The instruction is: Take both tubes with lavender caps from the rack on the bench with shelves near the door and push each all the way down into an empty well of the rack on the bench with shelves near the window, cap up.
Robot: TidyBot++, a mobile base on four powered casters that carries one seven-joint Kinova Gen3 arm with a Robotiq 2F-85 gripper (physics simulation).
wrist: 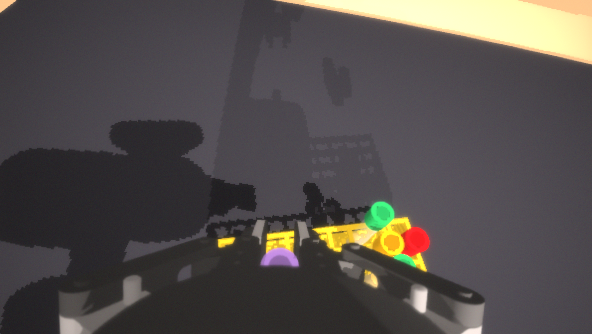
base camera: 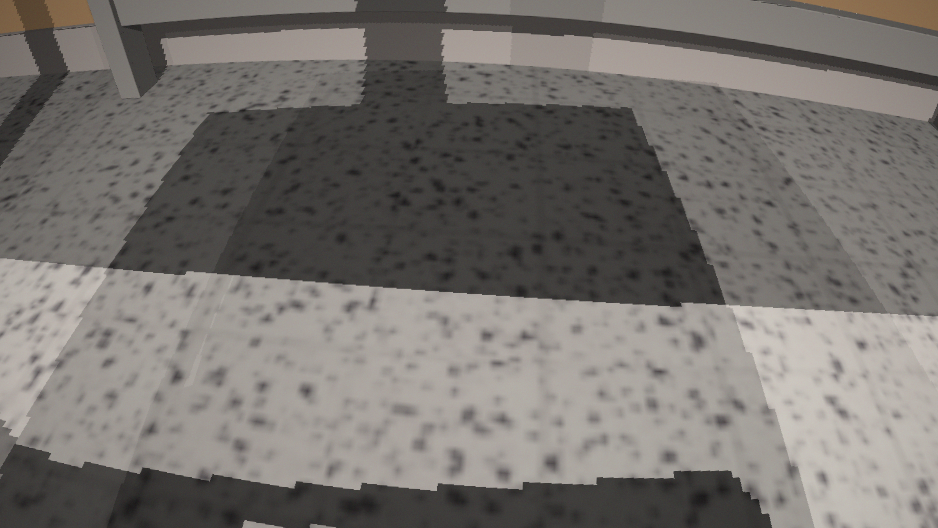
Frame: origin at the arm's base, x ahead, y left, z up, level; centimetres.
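Seen in the pictures: gripper, fingertip midpoint: (wrist: 280, 235).
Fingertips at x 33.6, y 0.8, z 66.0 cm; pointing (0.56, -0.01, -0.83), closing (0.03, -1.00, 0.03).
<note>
Pixels of each thing's top centre, then the offset from my fingertips to it. "spot": a spot on its surface instead. Level surfaces: height alone.
- tube with a lavender cap, middle of its top: (wrist: 281, 264) dz +3.4, dx -2.4, dy +0.0 cm
- yellow rack, surface spot: (wrist: 403, 223) spot: dz -9.0, dx +4.9, dy -13.2 cm
- yellow-orange cap, middle of its top: (wrist: 393, 241) dz -2.4, dx +0.9, dy -8.7 cm
- red cap, middle of its top: (wrist: 418, 237) dz -2.4, dx +1.3, dy -10.8 cm
- dark bench top, its level: dz -14.3 cm
- leg, surface spot: (base camera: 121, 59) spot: dz -98.7, dx +52.6, dy +51.0 cm
- speckled floor, its level: dz -105.7 cm
My gripper (wrist: 280, 235) is shut on a tube with a lavender cap (wrist: 280, 258) at the bottom middle of the wrist view. The cap faces the camera; the tube's body is hidden below it. A yellow rack (wrist: 403, 223) lies beneath the gripper, largely hidden by the fingers and the gripper body. Tubes with a green cap (wrist: 382, 214), a yellow-orange cap (wrist: 391, 243), a red cap (wrist: 416, 240) and another green cap (wrist: 404, 260) stand at its right end. I cannot tell whether the held tube's lower end is inside a well. The second lavender-capped tube does not show.
The dark bench top (wrist: 475, 150) carries shadows of the arm and a rack. A bright pale strip (wrist: 450, 22) runs along its far edge. In the base camera view, a grey bench rail (base camera: 249, 11) and a leg (base camera: 121, 59) stand ahead over the speckled floor (base camera: 459, 380).
</note>
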